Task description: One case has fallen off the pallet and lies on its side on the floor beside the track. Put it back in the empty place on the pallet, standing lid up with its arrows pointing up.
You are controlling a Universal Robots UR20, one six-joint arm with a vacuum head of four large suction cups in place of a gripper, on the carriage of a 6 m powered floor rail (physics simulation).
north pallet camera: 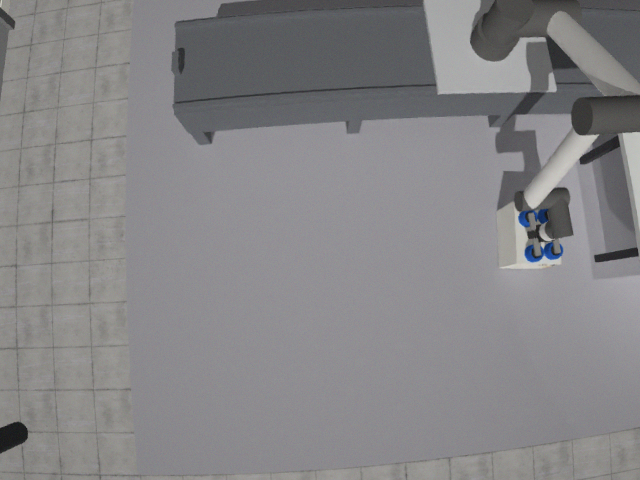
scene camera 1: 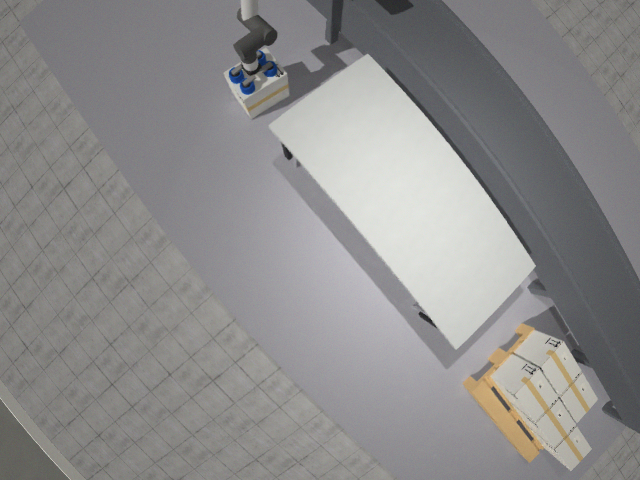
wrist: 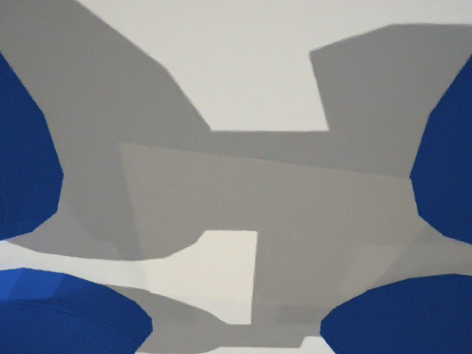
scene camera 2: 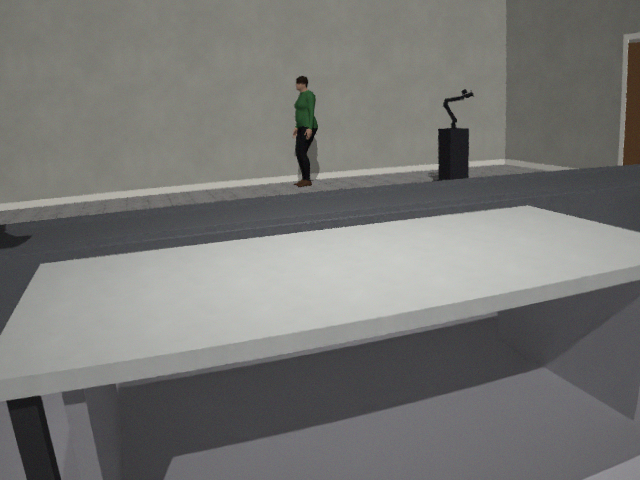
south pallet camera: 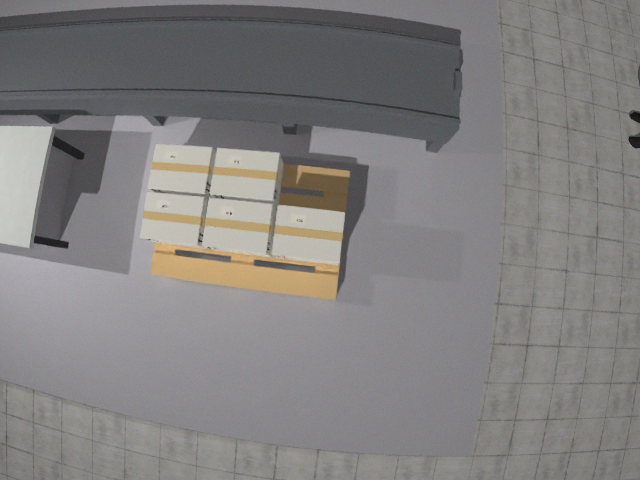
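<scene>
A wooden pallet is visible to me in the south pallet camera view and in scene camera 1; on the wooden pallet, [scene camera 1: 510,423] and [south pallet camera: 240,272] are the same spot. The wooden pallet is out of frame in scene camera 2, the pallet is out of frame in the wrist view, and the pallet is out of frame in the north pallet camera view.
</scene>
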